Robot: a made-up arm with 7 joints.
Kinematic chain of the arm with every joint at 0, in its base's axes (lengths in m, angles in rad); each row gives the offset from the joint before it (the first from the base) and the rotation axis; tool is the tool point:
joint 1: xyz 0 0 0.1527 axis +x
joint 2: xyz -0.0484 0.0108 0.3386 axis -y
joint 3: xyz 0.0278 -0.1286 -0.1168 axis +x
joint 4: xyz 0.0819 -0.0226 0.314 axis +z
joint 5: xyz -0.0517 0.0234 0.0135 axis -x
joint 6: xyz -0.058 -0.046 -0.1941 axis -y
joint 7: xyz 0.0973 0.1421 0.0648 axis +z
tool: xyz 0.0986 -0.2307 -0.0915
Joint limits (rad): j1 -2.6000..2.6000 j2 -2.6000..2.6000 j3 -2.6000..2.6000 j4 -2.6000..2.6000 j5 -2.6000..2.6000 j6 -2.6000..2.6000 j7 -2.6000..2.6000
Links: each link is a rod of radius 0.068 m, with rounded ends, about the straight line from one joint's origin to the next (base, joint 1, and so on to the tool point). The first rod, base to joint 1, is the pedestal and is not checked.
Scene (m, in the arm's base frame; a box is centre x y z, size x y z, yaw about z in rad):
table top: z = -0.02
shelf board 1: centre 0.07 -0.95 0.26 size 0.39 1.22 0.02 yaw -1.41
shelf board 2: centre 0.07 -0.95 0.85 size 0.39 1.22 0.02 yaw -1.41
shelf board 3: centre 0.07 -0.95 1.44 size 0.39 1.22 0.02 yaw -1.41
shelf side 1: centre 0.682 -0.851 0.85 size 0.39 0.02 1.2 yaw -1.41
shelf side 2: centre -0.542 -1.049 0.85 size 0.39 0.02 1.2 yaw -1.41
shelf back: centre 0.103 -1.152 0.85 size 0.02 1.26 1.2 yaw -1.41
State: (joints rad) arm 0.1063 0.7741 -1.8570 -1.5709 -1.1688 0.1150 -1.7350
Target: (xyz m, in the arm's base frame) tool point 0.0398 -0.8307 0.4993
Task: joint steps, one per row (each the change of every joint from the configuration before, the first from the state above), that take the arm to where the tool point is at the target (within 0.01 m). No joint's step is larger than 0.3 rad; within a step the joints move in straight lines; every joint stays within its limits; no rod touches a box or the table.
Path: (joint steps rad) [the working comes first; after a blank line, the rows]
Joints at the target: 1.2842 1.9467 -1.9274 -1.9508 -1.0640 0.4291 -1.9126
Straight joint move there: clear.

1: 0.2945 0.2932 -0.0176 -0.0950 0.0262 0.0785 -0.0444
2: 0.2944 0.2931 -0.0176 -0.0949 0.0262 0.0786 -0.0444
3: 0.2945 0.2932 -0.0176 -0.0950 0.0262 0.0785 -0.0444
4: 0.2945 0.2931 -0.0176 -0.0950 0.0262 0.0785 -0.0444

